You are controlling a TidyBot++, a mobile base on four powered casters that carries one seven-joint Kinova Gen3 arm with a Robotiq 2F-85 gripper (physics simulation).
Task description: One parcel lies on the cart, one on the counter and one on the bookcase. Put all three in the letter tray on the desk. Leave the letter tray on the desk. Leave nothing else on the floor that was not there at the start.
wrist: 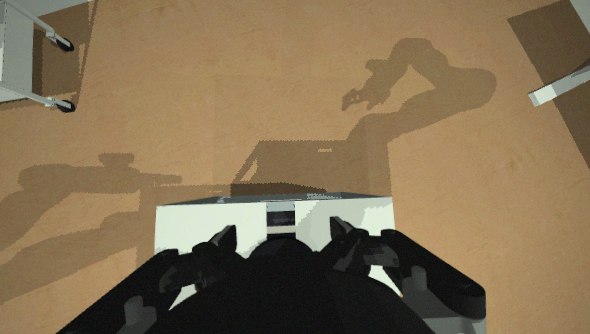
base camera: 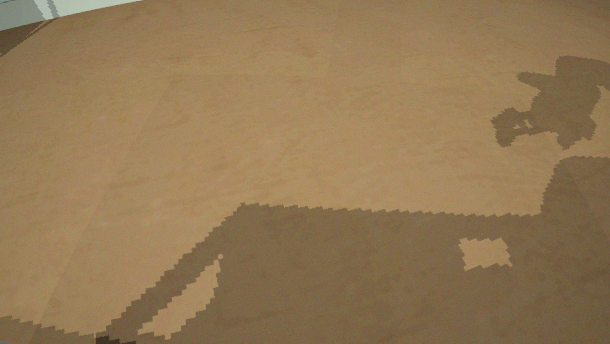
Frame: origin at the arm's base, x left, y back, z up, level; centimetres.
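Seen in the pictures: gripper, fingertip midpoint: (wrist: 284, 231).
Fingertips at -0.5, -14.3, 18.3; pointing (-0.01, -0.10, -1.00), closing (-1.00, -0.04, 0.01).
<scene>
A point is followed by its place in that frame, as x, y, z.
My gripper (wrist: 284, 231) {-0.5, -14.3, 18.3} is open, with nothing between its fingers, in front of the white top of my own base in the wrist view. Part of a pale grey cart (wrist: 16, 55) {93.1, -66.8, -22.7} on black casters shows at the upper left of the wrist view; its load surface cannot be made out. No parcel, letter tray, counter or bookcase can be made out in either view.
A white bar-like leg (wrist: 547, 94) juts in at the right of the wrist view, beside a dark shadow. A pale object (base camera: 22, 17) {99.2, -108.1, -37.1} crosses the top left corner of the base camera view. Shadows of the arm and base fall on the tan floor (base camera: 300, 125) {3.1, -55.4, -39.7} (wrist: 240, 90) {18.0, -63.3, -39.7}.
</scene>
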